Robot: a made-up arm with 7 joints.
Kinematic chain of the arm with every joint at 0, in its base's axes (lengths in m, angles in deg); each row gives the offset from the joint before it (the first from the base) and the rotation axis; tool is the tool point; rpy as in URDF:
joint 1: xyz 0 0 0.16 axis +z
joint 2: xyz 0 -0.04 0.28 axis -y
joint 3: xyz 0 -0.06 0.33 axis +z
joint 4: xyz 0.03 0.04 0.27 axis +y
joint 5: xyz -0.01 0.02 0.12 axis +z
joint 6: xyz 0 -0.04 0.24 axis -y
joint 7: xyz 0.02 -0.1 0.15 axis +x
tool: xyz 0 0 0 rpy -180 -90 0
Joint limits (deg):
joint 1: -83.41..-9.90
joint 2: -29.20..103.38
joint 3: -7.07..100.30
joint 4: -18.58..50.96
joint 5: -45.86..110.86
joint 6: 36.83..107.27
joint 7: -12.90..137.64
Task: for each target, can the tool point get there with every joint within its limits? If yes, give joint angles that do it. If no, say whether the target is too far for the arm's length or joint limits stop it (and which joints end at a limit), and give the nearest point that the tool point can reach.
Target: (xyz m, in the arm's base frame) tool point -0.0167 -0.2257 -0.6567
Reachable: no: joint limits stop it (at a limit: joint 1, joint 2, joint 4, joint 5, joint 6) | nearest point -0.7712 -0.0009 -0.0350 | short by 1.003 m
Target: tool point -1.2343 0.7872 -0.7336
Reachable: no: too far | nearest point -0.7874 0.5022 -0.0648 | short by 0.853 m
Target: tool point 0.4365 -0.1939 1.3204
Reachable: yes | joints -37.32 -10.44 53.19 41.08 42.24 49.87 53.94
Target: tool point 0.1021 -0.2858 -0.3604
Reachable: no: joint limits stop it (at a limit: joint 1, joint 2, joint 4, joint 5, joint 6) | nearest point -0.7761 -0.0239 -0.0314 | short by 0.974 m
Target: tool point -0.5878 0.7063 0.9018
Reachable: yes | joints -62.35 69.74 78.00 -10.13 41.55 76.99 111.86
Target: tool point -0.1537 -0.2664 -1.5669
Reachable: no: too far | nearest point -0.8093 0.0097 -0.0603 | short by 1.666 m
